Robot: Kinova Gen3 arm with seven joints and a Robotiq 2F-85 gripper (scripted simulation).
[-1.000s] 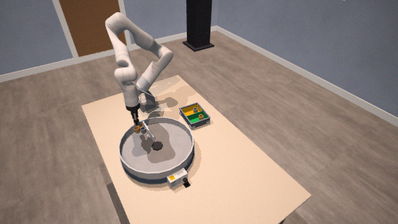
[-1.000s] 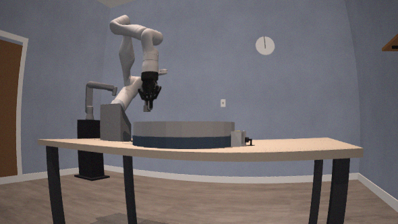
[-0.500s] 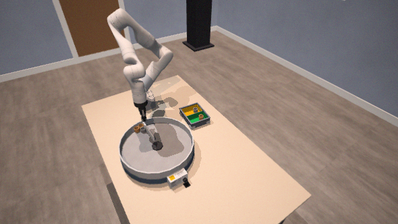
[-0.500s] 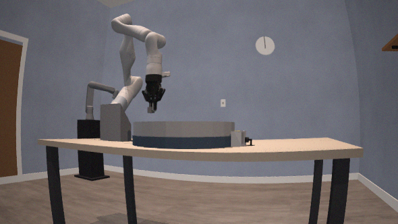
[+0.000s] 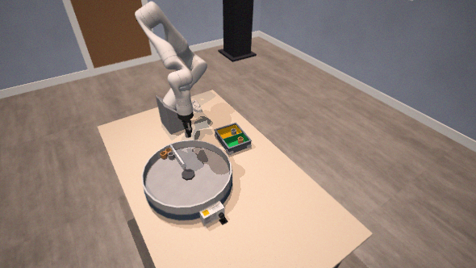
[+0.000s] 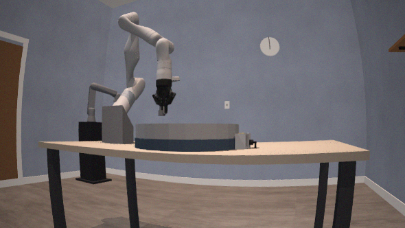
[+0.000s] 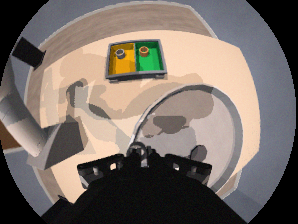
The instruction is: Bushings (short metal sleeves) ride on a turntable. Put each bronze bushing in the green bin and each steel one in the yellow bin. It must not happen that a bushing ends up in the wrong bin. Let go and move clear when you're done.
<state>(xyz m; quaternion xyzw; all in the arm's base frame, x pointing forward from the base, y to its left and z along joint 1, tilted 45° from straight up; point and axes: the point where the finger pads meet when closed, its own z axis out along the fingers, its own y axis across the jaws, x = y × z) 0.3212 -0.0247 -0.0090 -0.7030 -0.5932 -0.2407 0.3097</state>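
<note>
My hand is 260 mm to the right of the bin, 140 mm above it and 10 mm short of it. Round my hand: grey turntable (160 mm ahead, 110 mm below, 90 mm to the right).
</note>
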